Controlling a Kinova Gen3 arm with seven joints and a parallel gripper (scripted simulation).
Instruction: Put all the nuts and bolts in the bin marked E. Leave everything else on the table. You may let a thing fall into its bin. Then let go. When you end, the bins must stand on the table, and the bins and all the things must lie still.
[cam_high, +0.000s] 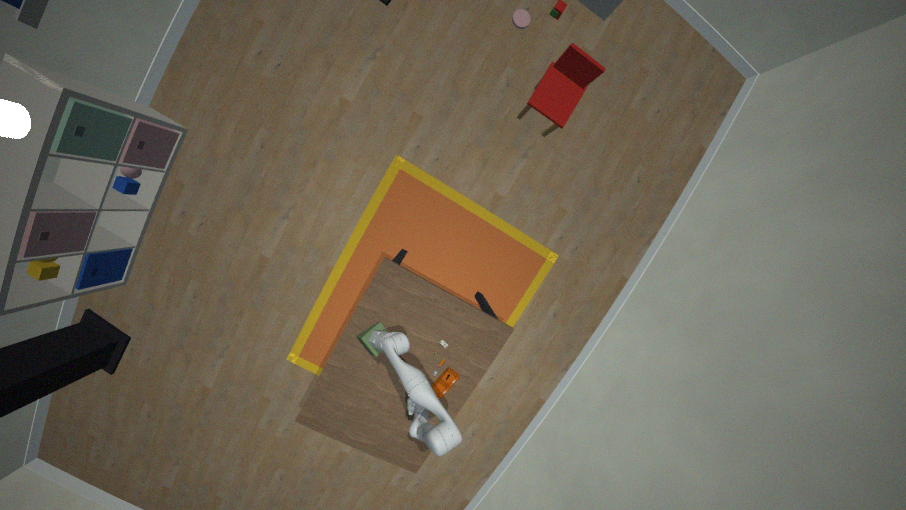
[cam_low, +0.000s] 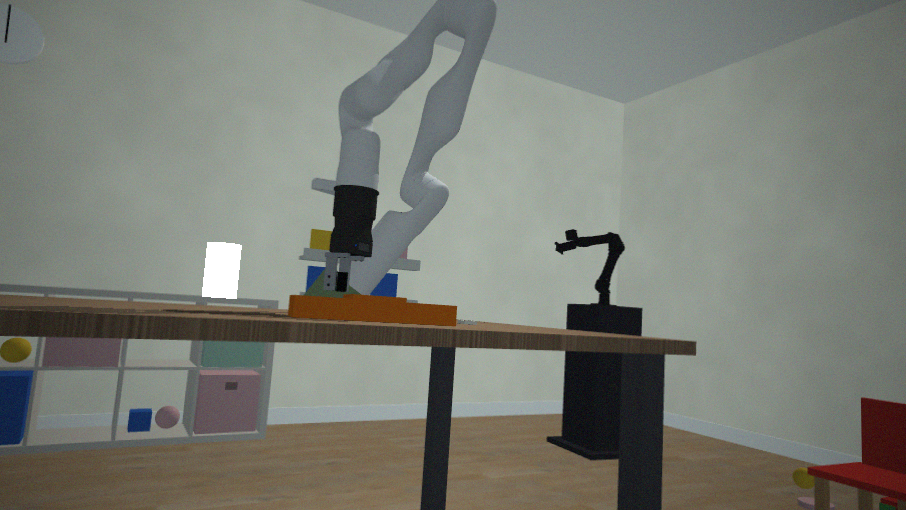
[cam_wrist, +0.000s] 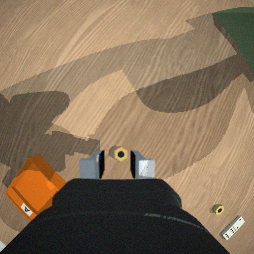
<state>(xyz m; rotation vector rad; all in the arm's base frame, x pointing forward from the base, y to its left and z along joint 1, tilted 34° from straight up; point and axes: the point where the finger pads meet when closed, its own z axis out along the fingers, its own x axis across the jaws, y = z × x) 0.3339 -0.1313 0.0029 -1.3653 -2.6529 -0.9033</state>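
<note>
My gripper is now 12 cm short of the dark bolt, 12 cm to the right of it and 5 cm above it. Also, from my hand: orange marker 4 cm ahead, 17 cm to the left, 6 cm below; orange bin 13 cm ahead, 3 cm to the left, 4 cm below; white sharpener-like piece 5 cm ahead, 9 cm to the left, 5 cm below.
</note>
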